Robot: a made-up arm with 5 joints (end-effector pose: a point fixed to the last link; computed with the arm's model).
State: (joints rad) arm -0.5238 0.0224 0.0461 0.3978 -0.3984
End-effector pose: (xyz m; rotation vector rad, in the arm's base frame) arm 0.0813 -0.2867 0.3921 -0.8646 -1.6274 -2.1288
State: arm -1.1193 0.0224 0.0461 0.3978 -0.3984
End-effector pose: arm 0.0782 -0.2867 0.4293 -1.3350 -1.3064 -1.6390
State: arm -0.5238 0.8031 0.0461 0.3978 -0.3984
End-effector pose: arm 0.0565 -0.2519 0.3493 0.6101 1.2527 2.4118
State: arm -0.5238 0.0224 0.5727 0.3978 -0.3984
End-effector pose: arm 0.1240 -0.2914 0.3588 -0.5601 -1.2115 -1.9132
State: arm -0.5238 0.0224 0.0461 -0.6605 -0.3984
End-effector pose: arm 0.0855 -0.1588 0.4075 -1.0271 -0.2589 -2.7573
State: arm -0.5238 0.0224 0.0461 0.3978 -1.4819
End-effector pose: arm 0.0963 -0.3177 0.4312 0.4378 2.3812 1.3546
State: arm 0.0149 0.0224 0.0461 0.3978 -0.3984
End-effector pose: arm 0.1018 -0.2867 0.3651 -0.2930 -1.8573 -2.5052
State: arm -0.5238 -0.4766 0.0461 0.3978 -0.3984
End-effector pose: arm 0.1152 -0.2954 0.4099 -0.8611 -1.5595 -1.5850
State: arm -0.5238 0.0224 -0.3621 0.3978 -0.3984
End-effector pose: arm 0.0491 -0.2655 0.4094 1.0902 1.9029 2.1775
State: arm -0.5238 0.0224 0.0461 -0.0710 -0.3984
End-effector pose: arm 0.0746 -0.2283 0.3841 -0.9659 -1.0663 -2.4806
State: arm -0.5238 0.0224 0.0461 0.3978 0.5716
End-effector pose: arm 0.0562 -0.2477 0.4001 -0.9026 -0.4567 -2.0018
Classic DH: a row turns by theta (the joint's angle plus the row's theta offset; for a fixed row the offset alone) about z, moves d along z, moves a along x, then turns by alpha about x. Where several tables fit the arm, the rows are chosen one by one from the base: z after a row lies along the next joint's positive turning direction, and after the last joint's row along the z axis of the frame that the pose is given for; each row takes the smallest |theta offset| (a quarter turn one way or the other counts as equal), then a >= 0, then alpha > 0; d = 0 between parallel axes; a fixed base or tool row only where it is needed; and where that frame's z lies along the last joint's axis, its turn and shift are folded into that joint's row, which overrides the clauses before.
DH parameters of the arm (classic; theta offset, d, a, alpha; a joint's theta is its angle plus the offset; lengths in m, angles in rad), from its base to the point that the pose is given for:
base (fixed): 0 0.4157 0.1404 1.5708
joint 1: 0.7772 0.1835 -0.0203 0.7809
joint 2: -1.3761 0.0051 0.0213 -2.2368
joint 3: 0.6891 0.0677 -0.088 -1.7408
joint 4: 0.0647 0.0056 0.0304 2.3519
joint 5: -0.375 -0.0952 0.0453 -0.7384
tool (fixed): 2.2257 -0.0333 0 0

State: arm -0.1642 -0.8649 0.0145 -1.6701 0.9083
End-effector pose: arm 0.1315 -0.0897 0.5315 -0.4168 1.8069 -1.7842
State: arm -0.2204 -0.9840 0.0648 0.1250 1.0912
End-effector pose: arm 0.0903 -0.2337 0.4540 -1.2513 0.1549 -1.1464
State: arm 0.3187 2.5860 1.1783 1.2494 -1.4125
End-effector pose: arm 0.1150 -0.3425 0.2575 -0.0980 0.0972 0.1703
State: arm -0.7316 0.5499 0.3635 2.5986 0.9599
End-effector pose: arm 0.1098 -0.3695 0.5340 -1.4095 -1.9584 -0.6877
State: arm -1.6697 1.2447 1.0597 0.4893 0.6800
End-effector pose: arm 0.0523 -0.2594 0.4079 -0.9163 0.3063 -1.8190
